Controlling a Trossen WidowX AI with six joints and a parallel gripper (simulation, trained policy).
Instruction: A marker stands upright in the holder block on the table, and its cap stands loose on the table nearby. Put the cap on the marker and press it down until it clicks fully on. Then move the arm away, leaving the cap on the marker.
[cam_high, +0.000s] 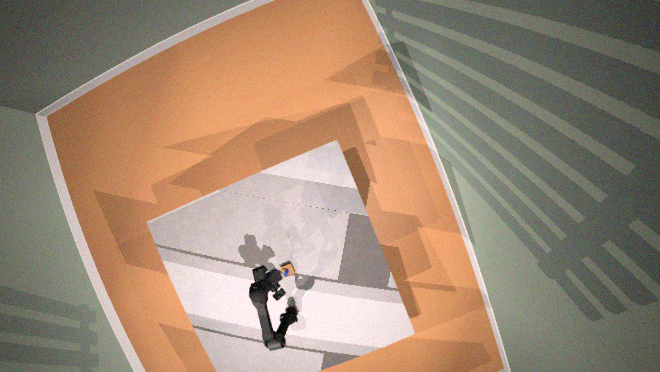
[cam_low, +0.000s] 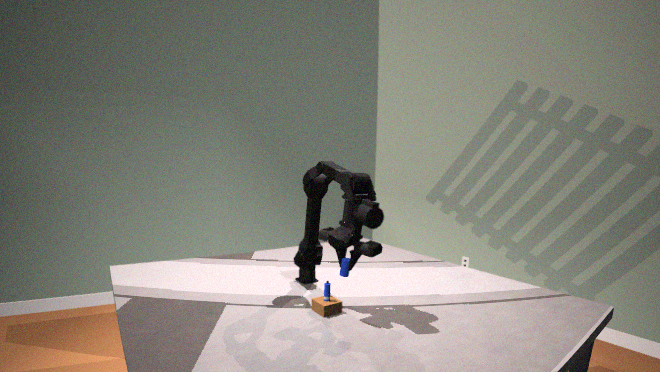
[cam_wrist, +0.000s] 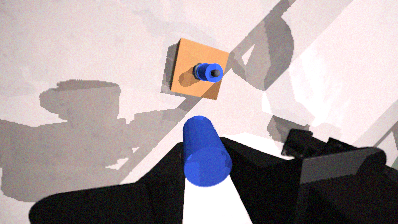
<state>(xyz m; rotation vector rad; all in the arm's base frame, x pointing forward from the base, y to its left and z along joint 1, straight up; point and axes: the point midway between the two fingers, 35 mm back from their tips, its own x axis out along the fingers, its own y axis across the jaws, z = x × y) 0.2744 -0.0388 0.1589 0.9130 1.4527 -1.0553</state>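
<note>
Now: the holder block 11 cm below my gripper tip, 6 cm to the right of it and 1 cm behind it. From my gripper tip the other things lie so: blue cap: 1 cm above.
</note>
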